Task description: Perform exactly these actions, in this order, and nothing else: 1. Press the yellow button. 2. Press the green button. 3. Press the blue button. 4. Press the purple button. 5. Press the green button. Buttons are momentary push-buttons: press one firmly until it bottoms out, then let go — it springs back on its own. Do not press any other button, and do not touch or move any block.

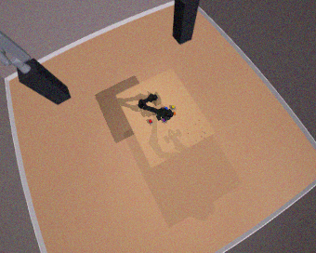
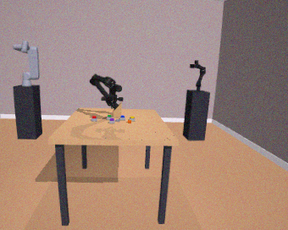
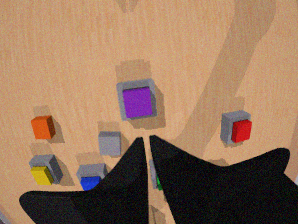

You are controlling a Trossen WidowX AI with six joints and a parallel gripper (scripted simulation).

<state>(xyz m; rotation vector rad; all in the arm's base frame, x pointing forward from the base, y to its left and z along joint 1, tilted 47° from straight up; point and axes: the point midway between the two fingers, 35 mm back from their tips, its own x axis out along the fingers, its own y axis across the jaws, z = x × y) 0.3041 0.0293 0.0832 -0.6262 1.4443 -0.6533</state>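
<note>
Right now my gripper tip is 130 mm past the green button, 30 mm to the left of it and 100 mm above it. Round my gripper tip: blue button: 120 mm behind, 100 mm to the left, 100 mm below; then purple button: 100 mm below; then orange piece: 20 mm behind, 160 mm to the left, 120 mm below.
</note>
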